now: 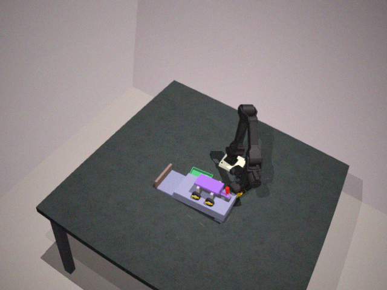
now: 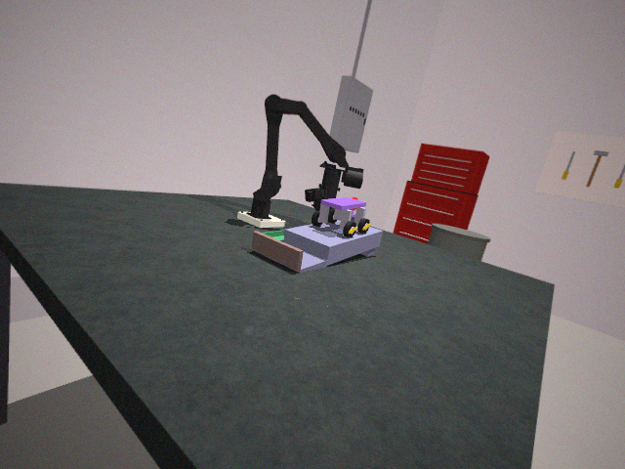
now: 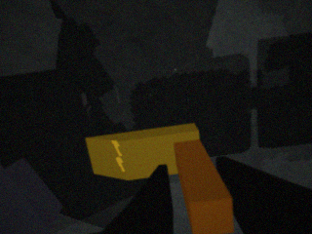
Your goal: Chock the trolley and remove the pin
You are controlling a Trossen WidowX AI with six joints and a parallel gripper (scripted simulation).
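The trolley lies 17 cm ahead of my gripper tip, 10 cm to the right of it and 8 cm above it. Also, from my gripper tip: yellow chock 2 cm ahead, 1 cm to the right, 1 cm below; then red-headed stop pin 14 cm ahead, 10 cm above, 2 cm to the right; then lavender ramp 17 cm ahead, 11 cm to the right, 2 cm above.
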